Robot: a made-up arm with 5 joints.
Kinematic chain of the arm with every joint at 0, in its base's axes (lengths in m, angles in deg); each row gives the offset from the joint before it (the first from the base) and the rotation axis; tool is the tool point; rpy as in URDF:
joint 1: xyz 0.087 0 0.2 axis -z
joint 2: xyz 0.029 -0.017 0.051 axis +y
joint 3: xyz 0.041 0 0.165 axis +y
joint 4: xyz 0.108 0 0.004 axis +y
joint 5: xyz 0.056 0.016 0 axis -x
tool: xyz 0 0 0 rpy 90 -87.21 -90
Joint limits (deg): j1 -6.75..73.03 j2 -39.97..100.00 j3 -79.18..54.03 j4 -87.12..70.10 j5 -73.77..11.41
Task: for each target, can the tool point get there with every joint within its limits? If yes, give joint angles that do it. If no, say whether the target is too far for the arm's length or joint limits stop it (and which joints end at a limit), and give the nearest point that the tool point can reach.
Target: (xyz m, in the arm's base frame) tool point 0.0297 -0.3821 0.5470
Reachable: no: too far | nearest point 0.1661 -0.2625 0.4780 | short by 0.194 m
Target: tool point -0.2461 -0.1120 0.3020
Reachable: no: joint limits stop it (at a limit: joint 1, joint 2, joint 3, joint 4) | nearest point -0.0637 -0.0188 0.4714 | short by 0.266 m
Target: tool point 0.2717 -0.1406 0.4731
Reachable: yes | joints 37.03 4.34 -31.42 18.96 -12.63
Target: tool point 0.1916 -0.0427 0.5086
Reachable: yes | joints 21.69 -26.85 -23.23 43.49 -29.87
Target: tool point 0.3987 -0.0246 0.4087
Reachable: yes | joints 4.33 36.81 -62.01 24.65 -31.38
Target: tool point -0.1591 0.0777 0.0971
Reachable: no: joint limits stop it (at a limit: joint 1, joint 2, joint 3) | nearest point 0.0959 -0.0324 0.1231 | short by 0.279 m
